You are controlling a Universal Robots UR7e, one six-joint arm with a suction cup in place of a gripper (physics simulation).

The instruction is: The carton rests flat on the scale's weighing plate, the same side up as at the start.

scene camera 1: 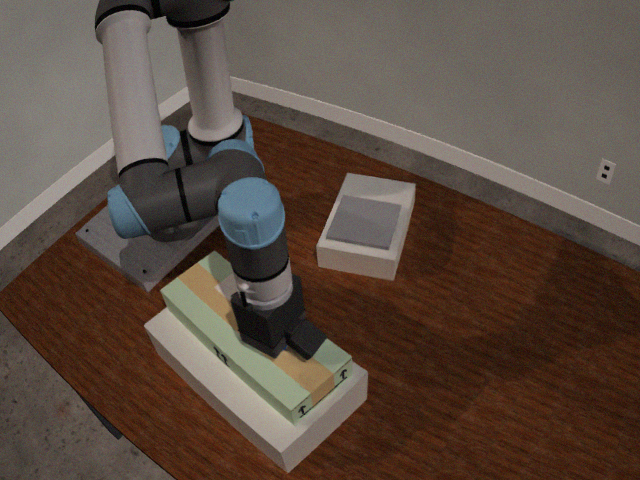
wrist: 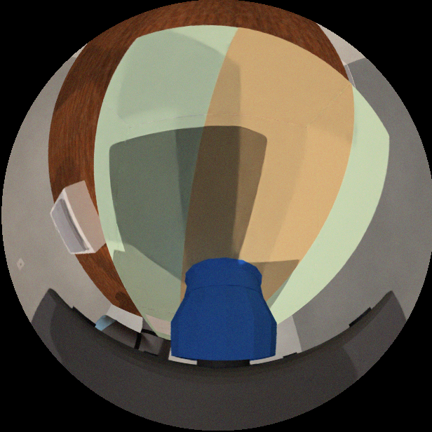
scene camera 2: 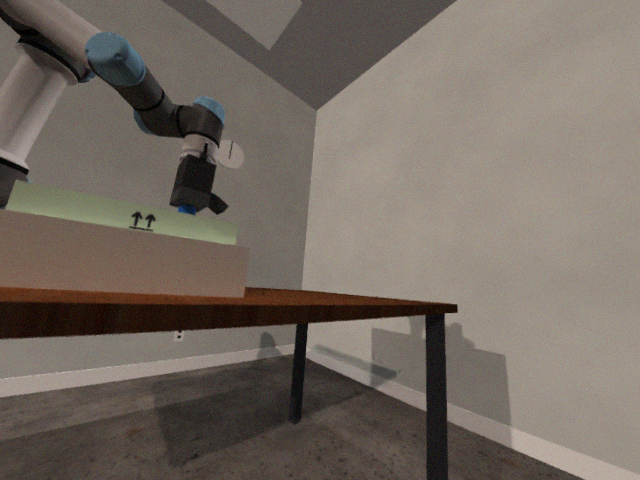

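Note:
A long carton [scene camera 1: 305, 369] [scene camera 2: 93, 204] [wrist: 290, 150], pale green with a tan strip along its top, lies flat on a white block [scene camera 1: 206, 364] [scene camera 2: 129, 263]. Black arrows on its sides point up. My gripper [scene camera 1: 283, 349] [scene camera 2: 187, 209] [wrist: 223, 265] has its blue suction cup pressed on the carton's top, nearer the end at the lower right in scene camera 1, and is shut on the carton. The scale [scene camera 1: 351, 261] [wrist: 89, 215], a white box with a grey weighing plate [scene camera 1: 364, 222] [wrist: 69, 227], stands apart from the carton. The scale does not show in scene camera 2.
The wooden table [scene camera 1: 465, 320] [scene camera 2: 351, 304] [wrist: 70, 135] carries the block and the scale. The arm's grey base plate [scene camera 1: 111, 245] lies behind the carton's upper left end in scene camera 1. Grey walls stand behind the table.

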